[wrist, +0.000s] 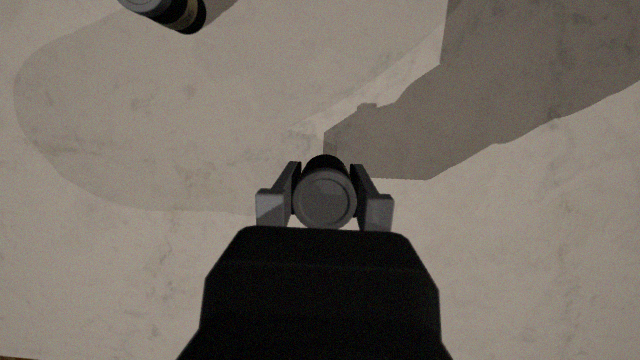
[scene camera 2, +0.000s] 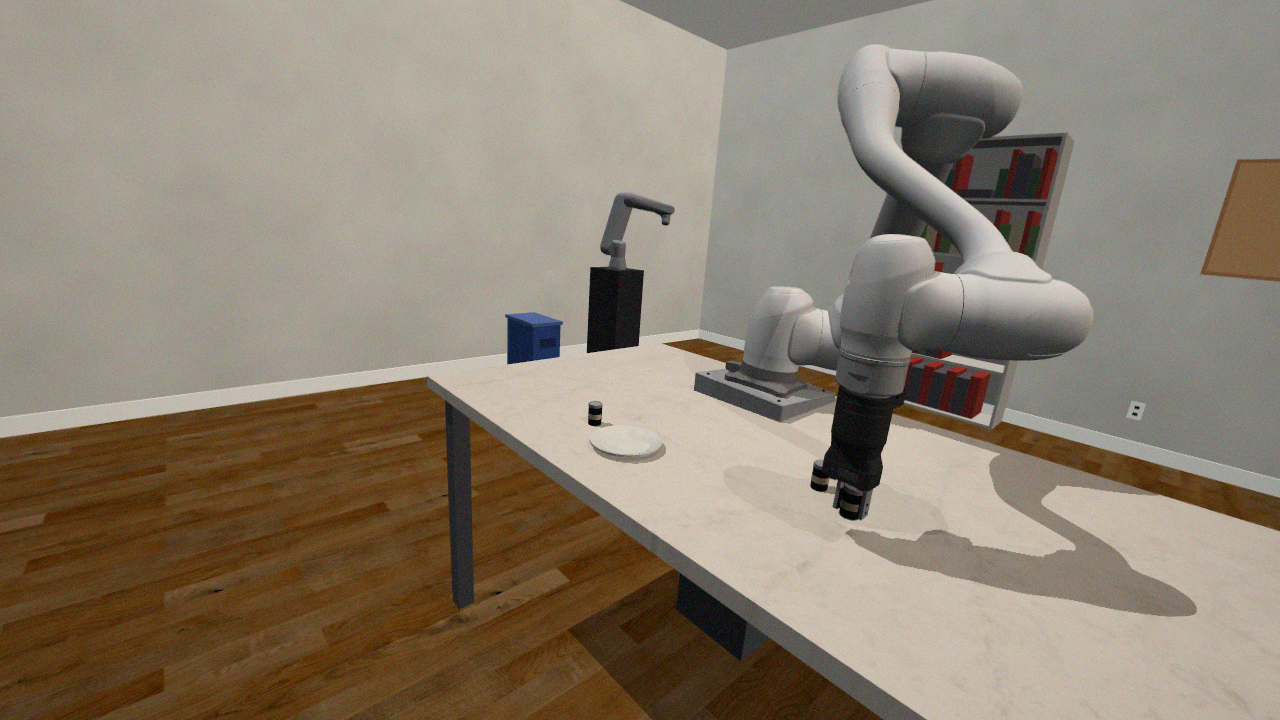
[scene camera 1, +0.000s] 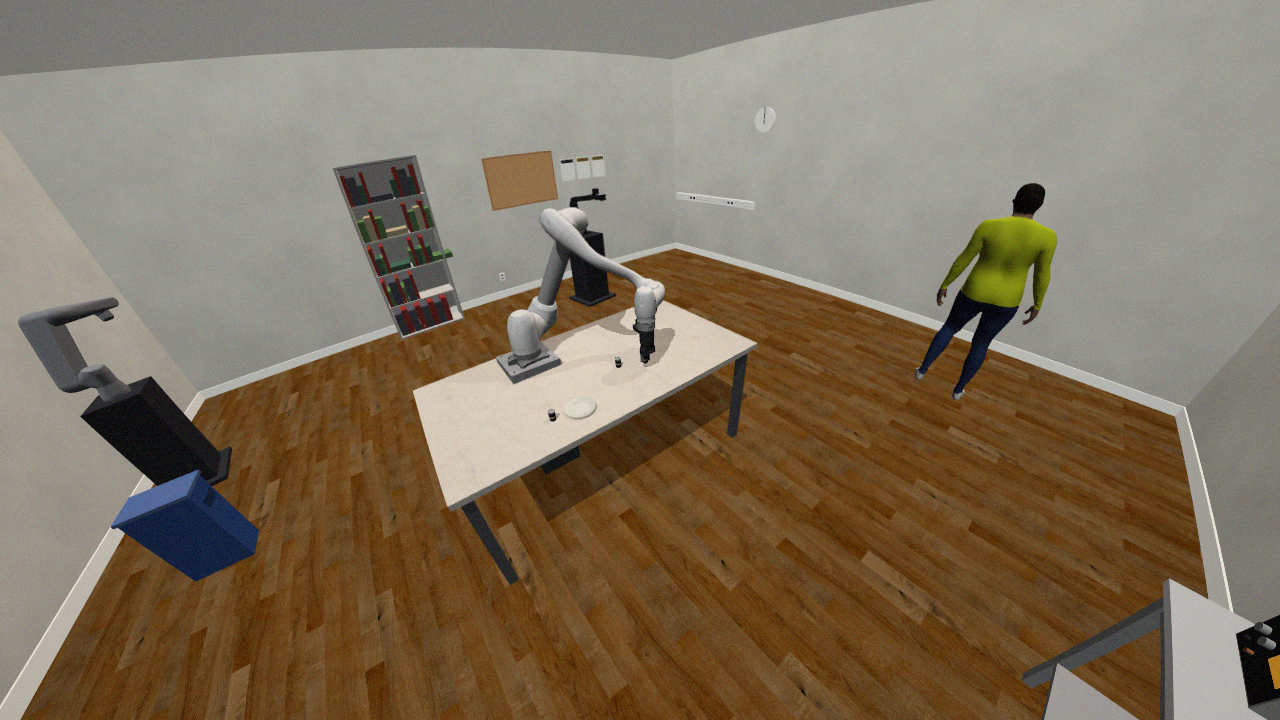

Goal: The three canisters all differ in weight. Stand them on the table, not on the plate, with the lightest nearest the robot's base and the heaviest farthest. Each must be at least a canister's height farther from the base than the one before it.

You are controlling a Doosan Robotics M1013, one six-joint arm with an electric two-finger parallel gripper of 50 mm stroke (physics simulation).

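Places are measured from the arm's base along level axes (x ahead, y left, z up), in millimetres.
Pixels of known places: gripper, fingertip midpoint: (wrist: 325, 178) (scene camera 2: 849, 511) (scene camera 1: 645, 360); arm's base at its link origin: (scene camera 2: 766, 383) (scene camera 1: 528, 357).
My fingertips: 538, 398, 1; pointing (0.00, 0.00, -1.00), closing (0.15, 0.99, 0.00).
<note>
Ahead of a thing's pixels: the offset from my fingertips to its top centre, as dx, dy, dz. Level surfaces: height alone.
My gripper (scene camera 1: 645, 358) (scene camera 2: 851, 503) (wrist: 325, 178) points down and is shut on a dark canister with a grey lid {+0, +0, +44} (scene camera 2: 850, 504) (wrist: 325, 200), held upright slightly above the table {dz -42} (scene camera 1: 483, 429) (scene camera 2: 716, 528) (wrist: 150, 280). A second canister {-121, -87, +9} (scene camera 1: 617, 362) (scene camera 2: 819, 476) (wrist: 182, 14) stands upright on the table, on the base side of the held one. A third canister {-32, -577, +9} (scene camera 1: 552, 415) (scene camera 2: 594, 412) stands upright beside the white plate {+6, -450, -26} (scene camera 1: 580, 408) (scene camera 2: 626, 441), off it. The third canister and the plate do not show in the wrist view. The weights cannot be told by eye.
The robot's base (scene camera 1: 529, 363) (scene camera 2: 760, 392) is fixed at the table's back edge. A blue bin (scene camera 1: 192, 528) (scene camera 2: 533, 338) and a bookshelf (scene camera 1: 438, 259) (scene camera 2: 1060, 192) stand off the table. A person in a yellow top (scene camera 1: 1009, 259) stands on the floor at the right in the first scene view.
</note>
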